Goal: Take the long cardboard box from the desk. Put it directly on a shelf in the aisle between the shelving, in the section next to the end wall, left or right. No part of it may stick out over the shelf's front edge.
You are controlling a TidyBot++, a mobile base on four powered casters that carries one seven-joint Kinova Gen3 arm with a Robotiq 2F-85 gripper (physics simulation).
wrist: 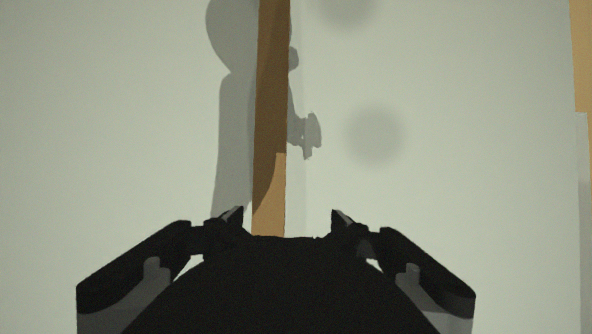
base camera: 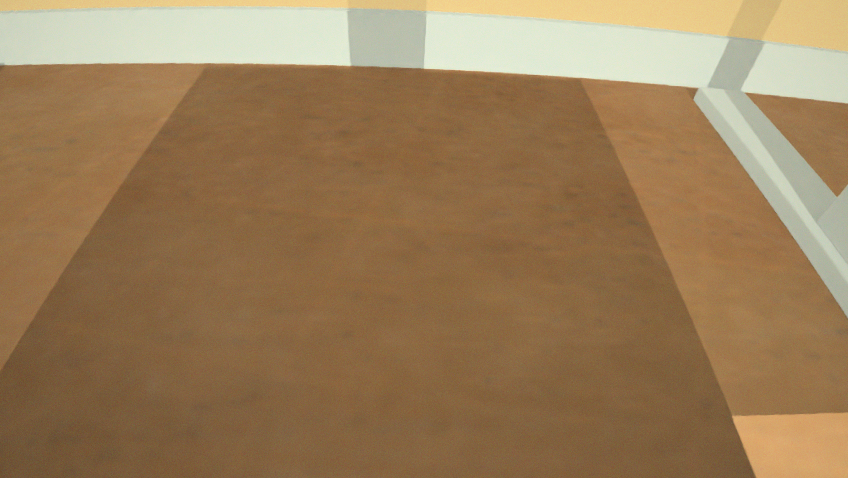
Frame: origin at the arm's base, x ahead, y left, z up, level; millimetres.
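Seen in the pictures: gripper, fingertip midpoint: (wrist: pixel 287 217).
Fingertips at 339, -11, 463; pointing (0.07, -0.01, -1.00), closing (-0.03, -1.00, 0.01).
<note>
A point is followed by its place in that frame, as x, y, z.
The long cardboard box (wrist: pixel 271 100) {495, 17, 374} shows in the wrist view as a narrow brown strip on the pale desk top (wrist: pixel 450 210) {313, -333, 324}. It runs from the top edge of the view down to the gripper's body, which hides its near end. My gripper (wrist: pixel 287 217) {339, -11, 463} is open and empty. Its fingertips are apart, and in the view the box lies between them, closer to the left fingertip. The height of the fingers over the box is hard to tell. The shelves do not show in either view.
In the base camera view, a white leg bar (base camera: pixel 771 178) runs along the brown floor (base camera: pixel 385 267) {395, 21, -396} at the right. A white baseboard (base camera: pixel 178 38) {817, 381, -354} and a yellow wall (base camera: pixel 504 8) {829, -132, -297} stand ahead. The desk's edge shows at the far right of the wrist view.
</note>
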